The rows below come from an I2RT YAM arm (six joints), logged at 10 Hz.
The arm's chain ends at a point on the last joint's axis. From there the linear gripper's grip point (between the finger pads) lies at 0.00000 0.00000 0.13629 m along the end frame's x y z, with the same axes.
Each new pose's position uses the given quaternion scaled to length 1; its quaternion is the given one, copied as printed.
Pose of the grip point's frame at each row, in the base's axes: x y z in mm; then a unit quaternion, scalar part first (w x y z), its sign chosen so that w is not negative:
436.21 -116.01 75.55 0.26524 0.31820 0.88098 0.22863
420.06 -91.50 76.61 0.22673 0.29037 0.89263 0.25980
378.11 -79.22 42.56 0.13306 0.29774 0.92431 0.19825
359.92 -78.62 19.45 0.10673 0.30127 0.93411 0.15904
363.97 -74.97 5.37 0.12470 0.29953 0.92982 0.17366
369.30 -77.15 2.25 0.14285 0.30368 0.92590 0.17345
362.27 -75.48 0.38 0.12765 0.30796 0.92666 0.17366
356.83 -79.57 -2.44 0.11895 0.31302 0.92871 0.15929
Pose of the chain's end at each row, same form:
352.69 -147.91 178.42 0.26524 0.31820 0.88098 0.22863
344.33 -136.77 180.49 0.22673 0.29037 0.89263 0.25980
328.50 -118.37 163.31 0.13306 0.29774 0.92431 0.19825
319.68 -110.35 145.74 0.10673 0.30127 0.93411 0.15904
318.19 -108.80 129.20 0.12470 0.29953 0.92982 0.17366
318.89 -109.10 124.78 0.14285 0.30368 0.92590 0.17345
315.45 -108.63 124.01 0.12765 0.30796 0.92666 0.17366
313.13 -109.74 123.08 0.11895 0.31302 0.92871 0.15929

